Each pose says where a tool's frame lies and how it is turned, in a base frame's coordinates. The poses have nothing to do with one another.
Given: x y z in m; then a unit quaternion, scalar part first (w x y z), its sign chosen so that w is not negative.
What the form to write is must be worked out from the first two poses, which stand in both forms.
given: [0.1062 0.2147 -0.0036 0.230 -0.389 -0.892 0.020]
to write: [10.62 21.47 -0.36 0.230 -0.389 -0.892 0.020]
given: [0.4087 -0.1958 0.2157 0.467 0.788 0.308 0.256]
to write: [40.87 -19.58 21.57 0.467 0.788 0.308 0.256]
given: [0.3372 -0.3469 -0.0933 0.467 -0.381 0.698 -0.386]
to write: [33.72 -34.69 -9.33 0.467 -0.381 0.698 -0.386]
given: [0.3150 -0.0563 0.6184 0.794 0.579 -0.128 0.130]
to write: [31.50 -5.63 61.84 0.794 0.579 -0.128 0.130]
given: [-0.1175 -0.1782 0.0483 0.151 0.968 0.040 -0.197]
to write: [-11.75 -17.82 4.83 0.151 0.968 0.040 -0.197]
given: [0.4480 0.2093 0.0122 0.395 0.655 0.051 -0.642]
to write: [44.80 20.93 1.22 0.395 0.655 0.051 -0.642]
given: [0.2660 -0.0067 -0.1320 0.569 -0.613 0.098 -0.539]
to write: [26.60 -0.67 -13.20 0.569 -0.613 0.098 -0.539]
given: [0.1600 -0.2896 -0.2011 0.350 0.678 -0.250 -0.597]
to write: [16.00 -28.96 -20.11 0.350 0.678 -0.250 -0.597]
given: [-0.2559 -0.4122 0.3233 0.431 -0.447 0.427 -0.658]
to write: [-25.59 -41.22 32.33 0.431 -0.447 0.427 -0.658]
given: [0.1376 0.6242 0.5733 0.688 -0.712 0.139 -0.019]
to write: [13.76 62.42 57.33 0.688 -0.712 0.139 -0.019]
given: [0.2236 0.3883 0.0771 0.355 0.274 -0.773 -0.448]
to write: [22.36 38.83 7.71 0.355 0.274 -0.773 -0.448]
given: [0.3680 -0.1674 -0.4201 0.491 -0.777 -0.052 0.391]
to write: [36.80 -16.74 -42.01 0.491 -0.777 -0.052 0.391]
